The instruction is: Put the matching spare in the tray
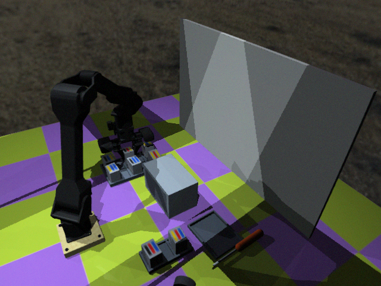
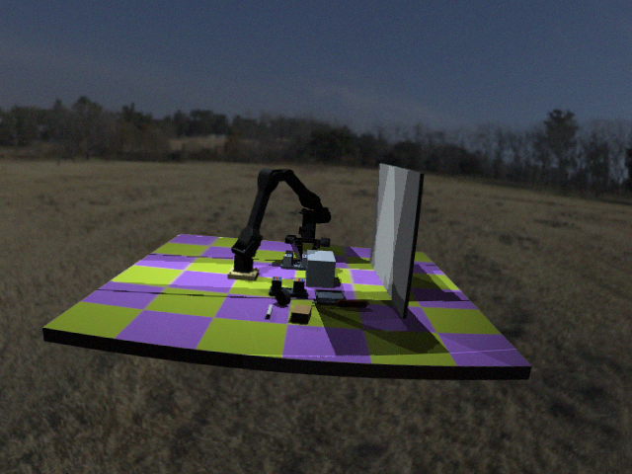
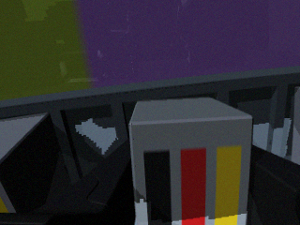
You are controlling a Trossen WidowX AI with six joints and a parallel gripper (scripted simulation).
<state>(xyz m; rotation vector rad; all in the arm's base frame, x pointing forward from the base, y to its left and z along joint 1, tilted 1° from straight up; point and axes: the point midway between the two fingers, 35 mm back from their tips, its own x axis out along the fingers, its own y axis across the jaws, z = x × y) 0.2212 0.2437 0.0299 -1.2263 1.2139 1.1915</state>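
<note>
The flat dark tray lies 41 cm to the right of my gripper tip, 12 cm ahead of it and 1 cm below it. The rest, counted from my gripper tip: rack 40 cm to the right, 3 cm behind, 1 cm below; then grey mounted unit 21 cm to the right, 7 cm ahead, 3 cm above; then tall grey panel 32 cm ahead, 21 cm above, 19 cm to the right.
</note>
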